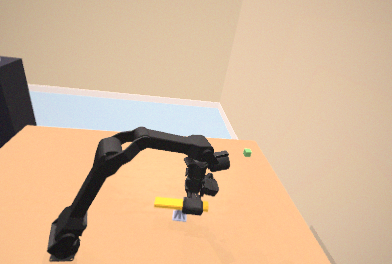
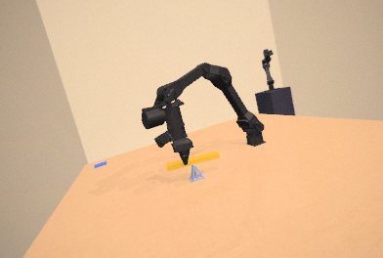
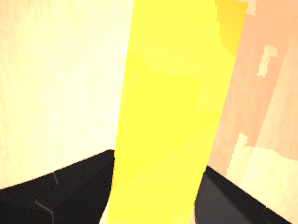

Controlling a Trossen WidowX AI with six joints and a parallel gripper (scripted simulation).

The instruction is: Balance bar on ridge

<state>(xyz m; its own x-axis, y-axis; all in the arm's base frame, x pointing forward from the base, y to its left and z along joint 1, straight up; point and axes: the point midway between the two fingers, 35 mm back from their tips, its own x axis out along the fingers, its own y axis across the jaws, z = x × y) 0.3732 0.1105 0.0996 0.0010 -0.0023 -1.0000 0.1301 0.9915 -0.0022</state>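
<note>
Right now the yellow bar is 30 mm behind my gripper tip. Also, from my gripper tip: small green cube 390 mm to the left, 370 mm ahead, 50 mm below; then small blue block 610 mm to the right, 370 mm ahead, 60 mm below.
</note>
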